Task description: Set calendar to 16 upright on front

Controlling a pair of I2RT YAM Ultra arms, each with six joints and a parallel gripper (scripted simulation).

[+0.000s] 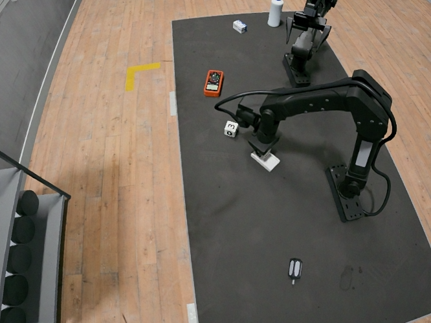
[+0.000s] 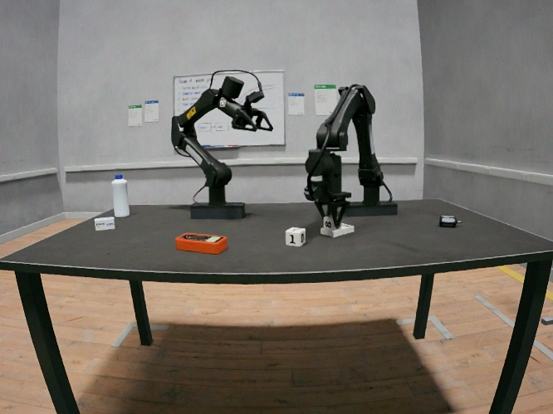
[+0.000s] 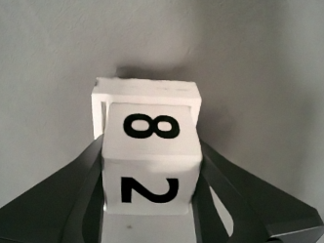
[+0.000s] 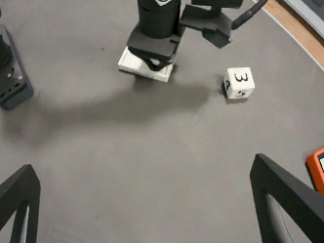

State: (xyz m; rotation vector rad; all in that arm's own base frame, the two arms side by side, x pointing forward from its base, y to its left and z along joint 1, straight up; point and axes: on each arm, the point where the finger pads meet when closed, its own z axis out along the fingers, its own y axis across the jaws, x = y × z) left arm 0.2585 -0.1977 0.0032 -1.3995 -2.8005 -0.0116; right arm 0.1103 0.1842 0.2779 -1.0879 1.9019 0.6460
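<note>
Right now my left hand is 20 mm to the right of the white tray, 20 mm above it and 10 mm past it. Also, from my left hand: white bottle 800 mm to the right, 270 mm behind, 50 mm above.
</note>
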